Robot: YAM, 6 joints.
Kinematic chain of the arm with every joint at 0, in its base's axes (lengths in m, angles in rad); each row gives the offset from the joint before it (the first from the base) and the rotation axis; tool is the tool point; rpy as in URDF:
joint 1: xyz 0 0 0.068 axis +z
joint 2: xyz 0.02 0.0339 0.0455 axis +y
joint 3: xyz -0.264 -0.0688 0 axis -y
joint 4: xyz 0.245 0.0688 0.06 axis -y
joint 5: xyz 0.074 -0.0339 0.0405 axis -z
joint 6: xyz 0.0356 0 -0.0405 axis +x
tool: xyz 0 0 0 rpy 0 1.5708 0
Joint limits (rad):
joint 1: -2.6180..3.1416
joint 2: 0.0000..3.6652
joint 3: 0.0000..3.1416
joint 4: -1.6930..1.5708
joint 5: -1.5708..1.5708
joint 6: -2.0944..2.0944
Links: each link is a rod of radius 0.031 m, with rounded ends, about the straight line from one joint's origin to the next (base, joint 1, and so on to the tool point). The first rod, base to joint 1, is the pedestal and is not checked.
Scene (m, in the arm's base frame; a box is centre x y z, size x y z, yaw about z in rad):
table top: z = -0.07
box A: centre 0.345 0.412 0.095 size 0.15 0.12 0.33 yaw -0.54
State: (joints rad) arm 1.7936 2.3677 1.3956 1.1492 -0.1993 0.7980
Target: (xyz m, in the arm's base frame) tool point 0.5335 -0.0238 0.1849
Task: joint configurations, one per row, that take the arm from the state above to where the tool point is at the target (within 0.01 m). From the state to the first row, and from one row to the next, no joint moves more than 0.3 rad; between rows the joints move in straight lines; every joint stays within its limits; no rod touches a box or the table.
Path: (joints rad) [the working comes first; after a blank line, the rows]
Joints at the target: -0.0494 2.4145 1.6029 1.1113 -0.0730 0.7980
Straight joint move there: touches box A.

1: 1.5295 2.2552 1.6354 1.2546 -0.2516 0.8612
2: 1.2654 2.1427 1.8752 1.3600 -0.3039 0.9243
3: 1.0013 2.0301 2.1150 1.4654 -0.3563 0.9875
4: 0.7372 1.9176 2.3548 1.5708 -0.4086 1.0507
5: 0.4750 2.0832 2.1042 1.4176 -0.2967 0.9664
6: 0.2128 2.2489 1.8535 1.2645 -0.1849 0.8822
7: -0.0494 2.4145 1.6029 1.1113 -0.0730 0.7980

